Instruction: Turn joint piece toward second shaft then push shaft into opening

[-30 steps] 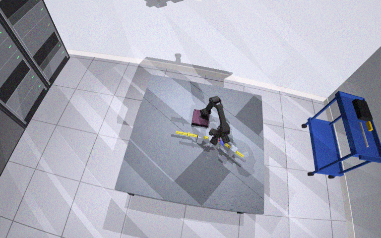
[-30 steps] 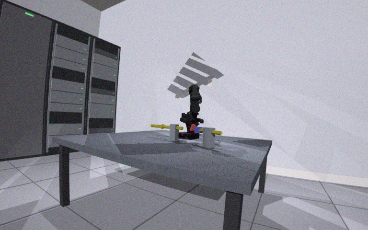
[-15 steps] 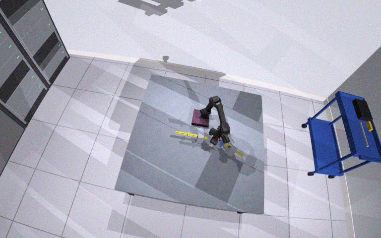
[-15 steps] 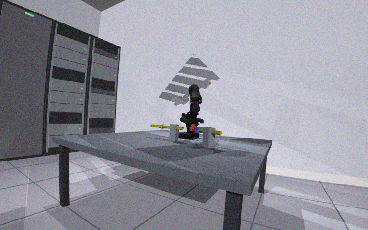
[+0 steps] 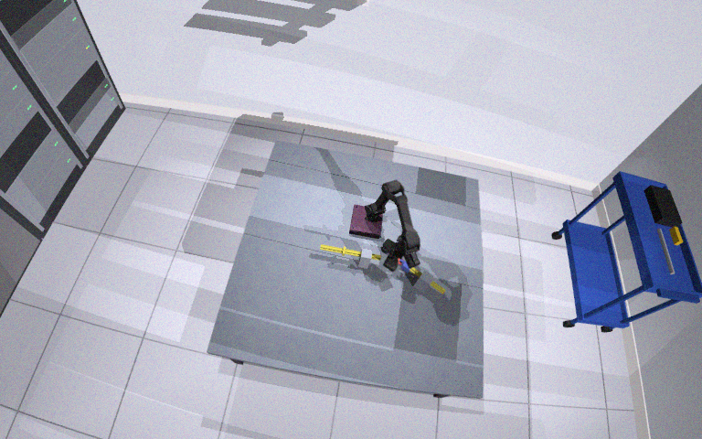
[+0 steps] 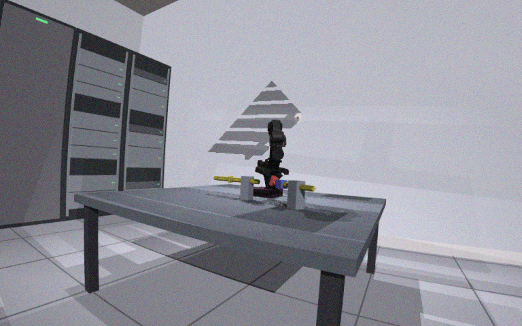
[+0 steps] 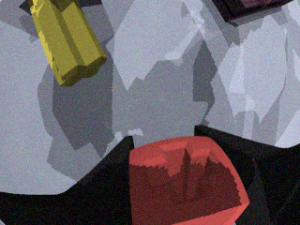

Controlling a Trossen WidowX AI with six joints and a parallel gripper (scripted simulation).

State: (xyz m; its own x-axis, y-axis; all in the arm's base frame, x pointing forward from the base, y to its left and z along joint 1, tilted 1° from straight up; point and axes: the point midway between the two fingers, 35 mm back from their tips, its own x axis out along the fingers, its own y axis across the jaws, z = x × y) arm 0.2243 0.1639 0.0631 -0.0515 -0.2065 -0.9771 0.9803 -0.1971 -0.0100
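Now: gripper tip 2 cm to the right of the red joint piece and 3 cm below it.
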